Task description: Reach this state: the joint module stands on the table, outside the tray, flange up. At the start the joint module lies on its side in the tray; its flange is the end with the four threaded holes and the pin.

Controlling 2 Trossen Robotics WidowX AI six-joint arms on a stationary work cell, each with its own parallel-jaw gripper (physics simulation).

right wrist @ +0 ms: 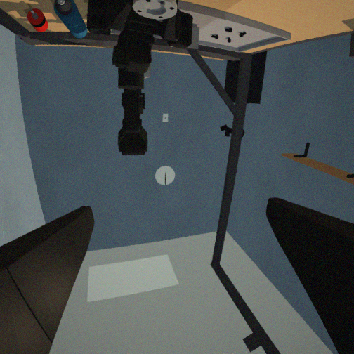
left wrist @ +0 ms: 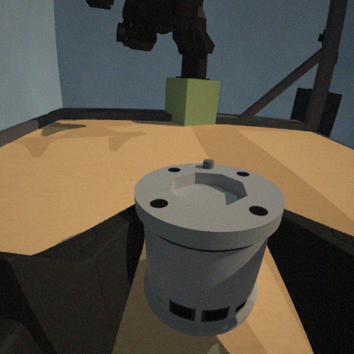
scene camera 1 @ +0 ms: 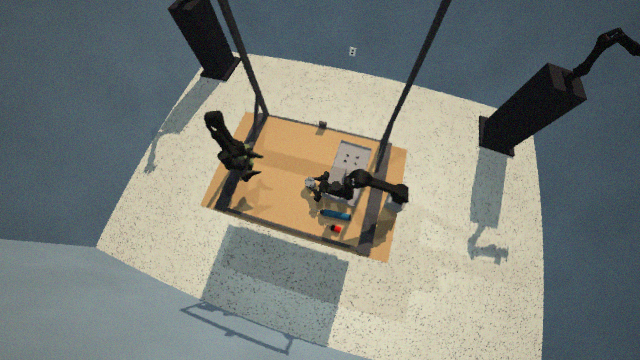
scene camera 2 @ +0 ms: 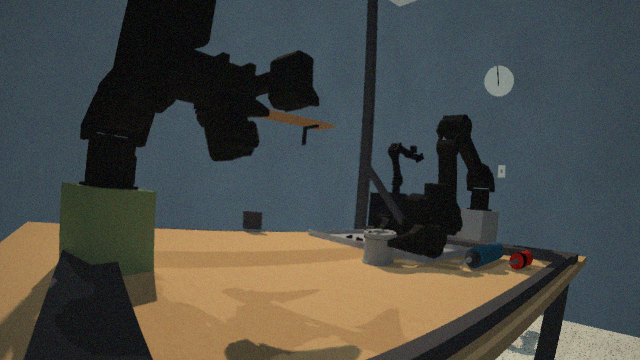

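Observation:
The grey joint module is upright, flange up, beside the tray and outside it. Four holes and the pin show on its top in the left wrist view. Its base is at or very near the table surface; I cannot tell if it bears on it. My left gripper is shut on the module, with a finger on each side. My right gripper is open and empty, raised well away from the module at the left of scene camera 1.
A blue cylinder and a red one lie near the tray. Small dark pieces sit in the tray. A green block bears the right arm. A small dark box stands at the back edge.

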